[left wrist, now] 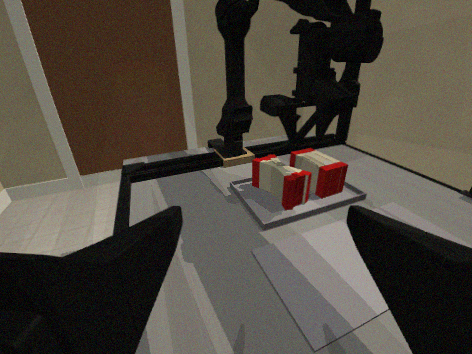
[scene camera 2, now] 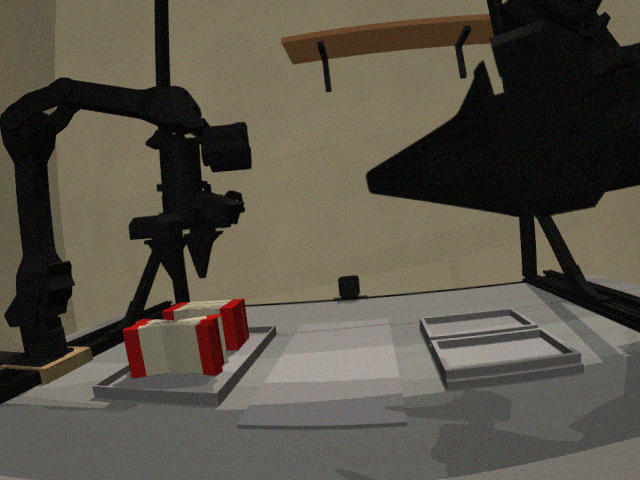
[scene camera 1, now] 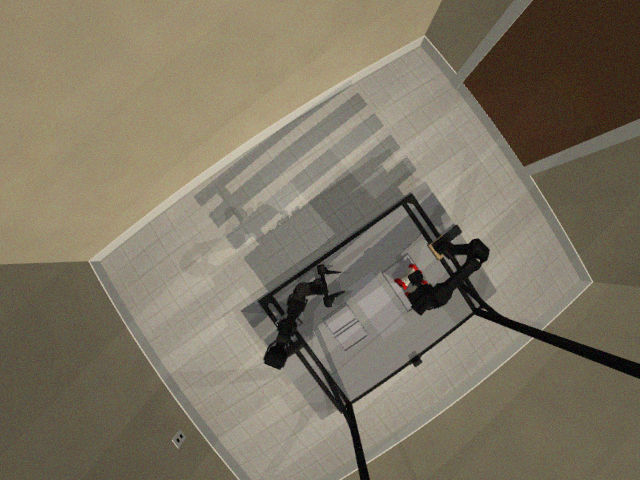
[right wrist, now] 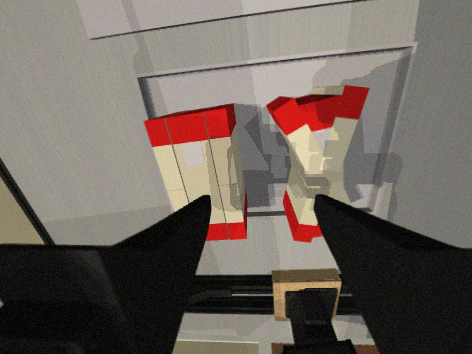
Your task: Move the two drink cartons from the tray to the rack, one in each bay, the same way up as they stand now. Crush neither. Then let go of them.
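Frame: origin at the left arm's base, x ahead, y left, z up, level; metres.
Seen in the pictures: left gripper, between the fingertips: (left wrist: pixel 264 214) (scene camera 2: pixel 397 186) (scene camera 1: pixel 343 281); right gripper, between the fingertips: (left wrist: pixel 305 143) (scene camera 2: pixel 191 282) (scene camera 1: pixel 417 287) (right wrist: pixel 262 201); right arm's base, origin of its link: (left wrist: pixel 233 152) (scene camera 2: pixel 46 356) (scene camera 1: pixel 441 247) (right wrist: pixel 305 303).
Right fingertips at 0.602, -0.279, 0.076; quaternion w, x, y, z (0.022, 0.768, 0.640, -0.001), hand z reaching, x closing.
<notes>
Pixels of each thing's top centre, then the offset from my right fingertips to it, as dx, dy, dz. "*": a spot on its surface instead.
- grey tray, centre of its top: (right wrist: pixel 268 151) (scene camera 2: pixel 197 352) (left wrist: pixel 295 187) (scene camera 1: pixel 409 283) +0.004, +0.012, -0.104
- rack, centre of its top: (scene camera 2: pixel 486 332) (scene camera 1: pixel 345 328) -0.404, +0.059, -0.100
- small black box, a spot on its surface: (scene camera 2: pixel 348 287) (scene camera 1: pixel 415 359) * -0.240, -0.319, -0.089
Two upright red-and-cream cartons stand on the grey tray (scene camera 1: pixel 395 290) (scene camera 2: pixel 155 396) (left wrist: pixel 315 214) (right wrist: pixel 275 61). One carton (scene camera 2: pixel 173 346) (left wrist: pixel 271 176) (right wrist: pixel 317 155) narrows at its waist; the other carton (scene camera 2: pixel 236 325) (left wrist: pixel 331 179) (right wrist: pixel 192 177) is straight-sided. The rack (scene camera 1: pixel 347 326) (scene camera 2: pixel 511 366) has two empty bays. My right gripper (scene camera 2: pixel 188 279) (left wrist: pixel 305 143) (right wrist: pixel 262 201) is partly open above the tray, pointing down. In the right wrist view its left finger overlaps the straight carton and its right finger the waisted one's lower end. My left gripper (scene camera 1: pixel 341 282) (left wrist: pixel 264 214) is wide open and empty, above the table.
A flat pale panel (scene camera 1: pixel 379 304) (scene camera 2: pixel 330 361) (left wrist: pixel 300 265) lies between tray and rack. A black frame surrounds the table. A small black box (scene camera 1: pixel 415 359) (scene camera 2: pixel 348 287) sits at the table edge. A wooden shelf (scene camera 2: pixel 392 38) hangs on the wall.
</notes>
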